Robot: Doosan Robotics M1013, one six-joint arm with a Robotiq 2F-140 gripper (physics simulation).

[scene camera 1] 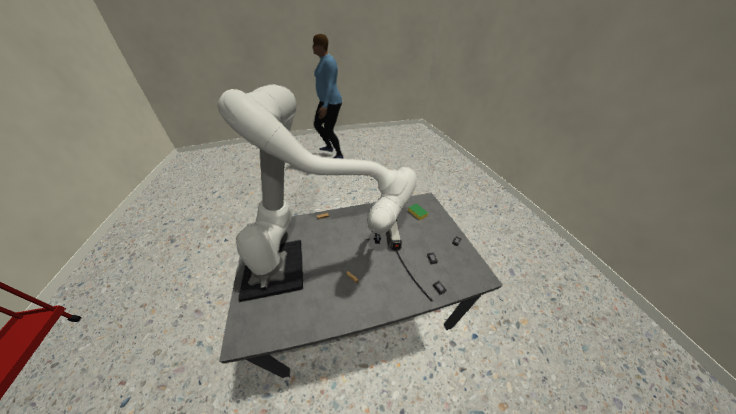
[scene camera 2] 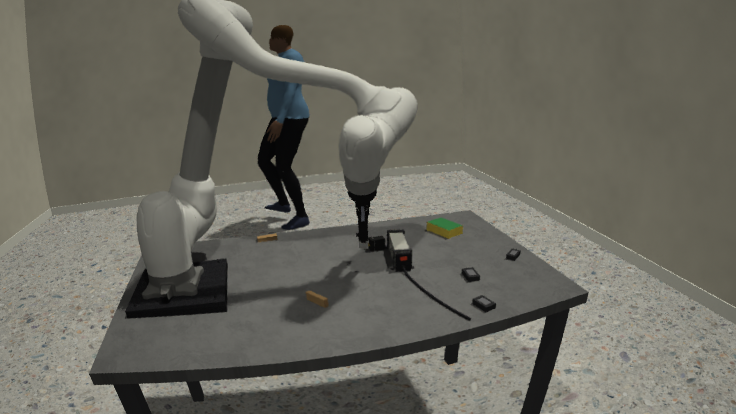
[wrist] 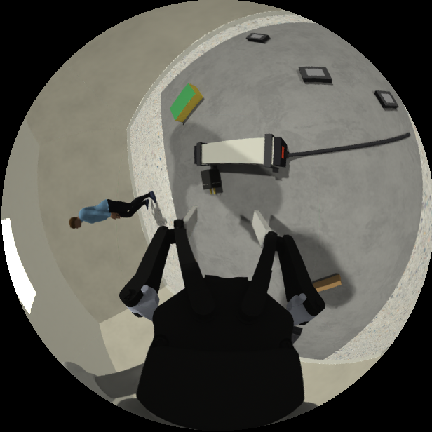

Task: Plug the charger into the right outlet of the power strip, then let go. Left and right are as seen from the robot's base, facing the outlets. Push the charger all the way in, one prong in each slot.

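Places are measured from the arm's base along level axes (x ahead, y left, z up), in metres.
Pixels of known places: arm's base, origin of its link: (scene camera 1: 269, 268) (scene camera 2: 174, 284).
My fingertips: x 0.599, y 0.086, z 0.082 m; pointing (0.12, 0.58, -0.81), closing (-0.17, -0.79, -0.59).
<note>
For each thing: its top centre in the pictures, then the offset to it from my fingertips. "spot": a spot on its surface instead.
- black charger, centre of its top: (scene camera 2: 374, 238) dx +0.056, dy +0.101, dz -0.066 m
- power strip, centre of its top: (scene camera 2: 399, 239) (scene camera 1: 394, 230) dx +0.114, dy +0.015, dz -0.045 m
- black cable, a spot on its surface: (scene camera 2: 436, 298) spot: dx +0.133, dy -0.283, dz -0.099 m
- green-yellow sponge, centre of its top: (scene camera 2: 444, 223) (scene camera 1: 418, 209) dx +0.335, dy +0.183, dz -0.074 m
The black charger (scene camera 2: 377, 243) (wrist: 211, 178) lies beside the robot-facing side of the power strip (scene camera 1: 395, 237) (scene camera 2: 399, 247) (wrist: 235, 151), near the strip's left end as seen from the base. Its gold prongs (wrist: 213, 191) point away from the strip, back towards the robot. It is not in an outlet. Whether its body touches the strip I cannot tell. My gripper (scene camera 2: 363, 246) (wrist: 225, 215) is open and empty, pointing down on the robot's side of the charger. The charger is beyond the fingertips, not between them. The outlet slots are hidden from these views.
A black cable (scene camera 2: 437, 297) (wrist: 350, 145) runs from the strip's right end. A green-yellow sponge (scene camera 2: 444, 227) (wrist: 186, 103) lies beyond its left end. Several small black boxes (scene camera 2: 470, 273) (wrist: 315, 74) lie behind the strip. Orange blocks (scene camera 2: 316, 298) (scene camera 2: 266, 237) lie nearer the base. A person (scene camera 2: 288, 102) stands beyond the table.
</note>
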